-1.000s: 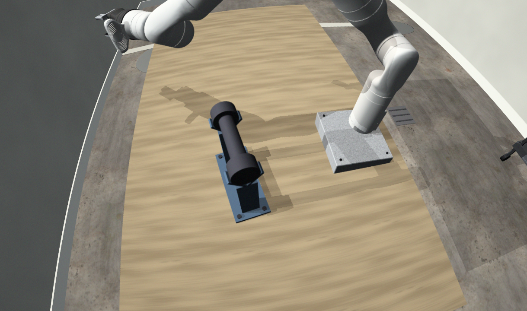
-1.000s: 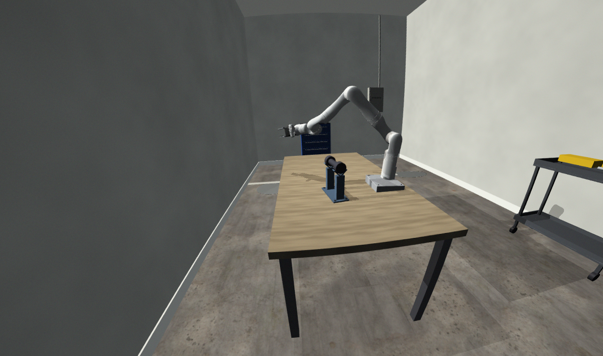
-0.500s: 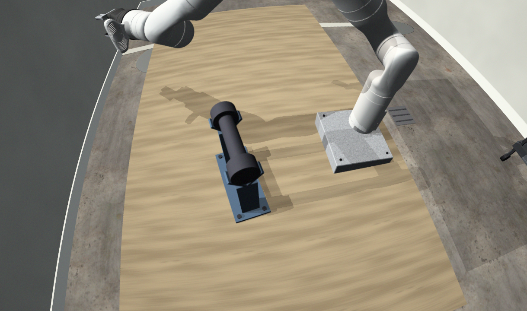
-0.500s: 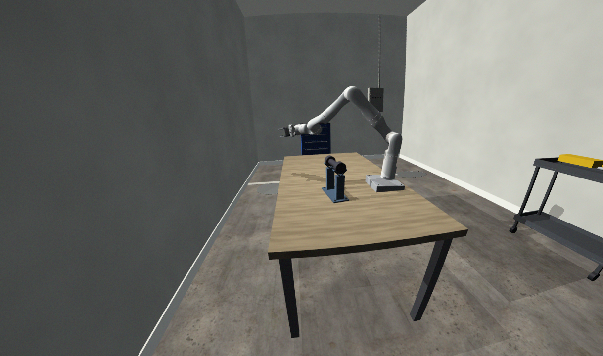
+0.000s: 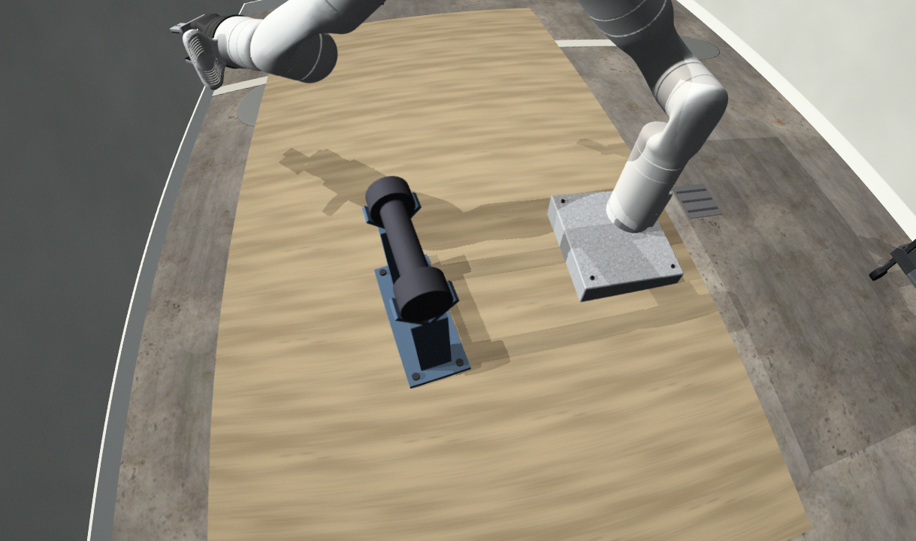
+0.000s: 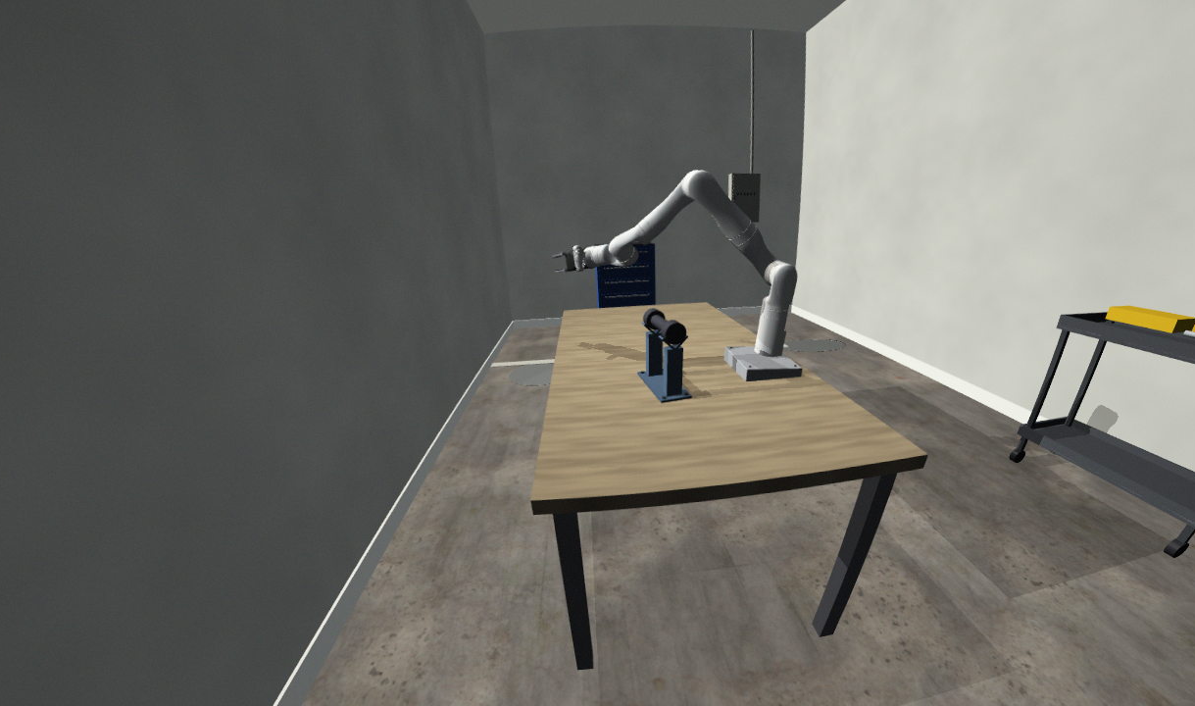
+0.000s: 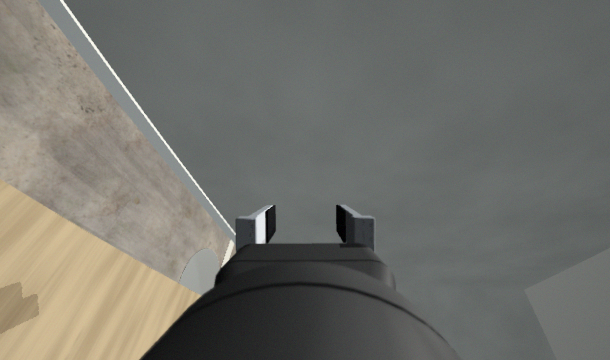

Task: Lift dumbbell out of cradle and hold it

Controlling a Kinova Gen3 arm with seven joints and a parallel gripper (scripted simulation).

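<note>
Now: hand 370 mm past the dark dumbbell, 340 mm to the right of it and 170 mm above it. Also, from my hand: blue cradle 370 mm behind, 340 mm to the left, 280 mm below.
</note>
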